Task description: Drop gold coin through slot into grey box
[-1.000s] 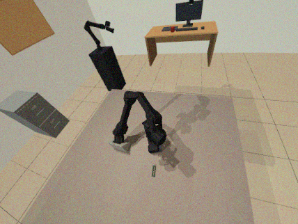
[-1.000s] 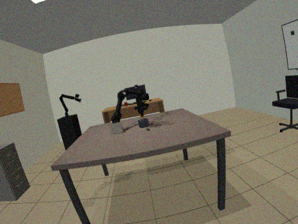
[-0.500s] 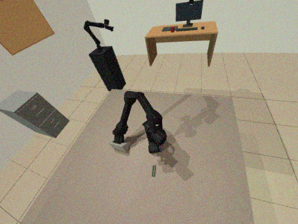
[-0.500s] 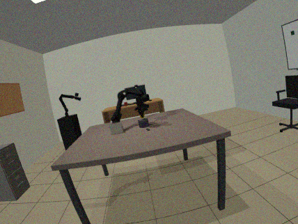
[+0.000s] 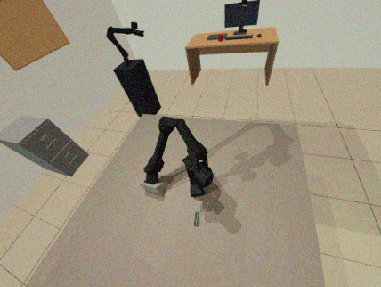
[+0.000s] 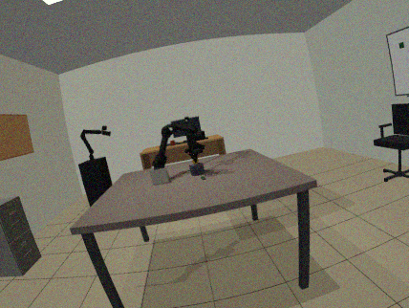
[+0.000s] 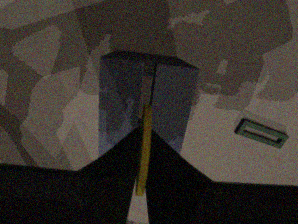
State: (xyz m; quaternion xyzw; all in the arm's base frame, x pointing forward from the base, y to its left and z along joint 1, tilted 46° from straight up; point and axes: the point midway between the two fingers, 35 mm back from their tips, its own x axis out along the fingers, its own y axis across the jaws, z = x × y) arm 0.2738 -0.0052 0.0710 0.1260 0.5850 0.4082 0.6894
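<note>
The thin gold coin lies 10 mm below my gripper tip.
</note>
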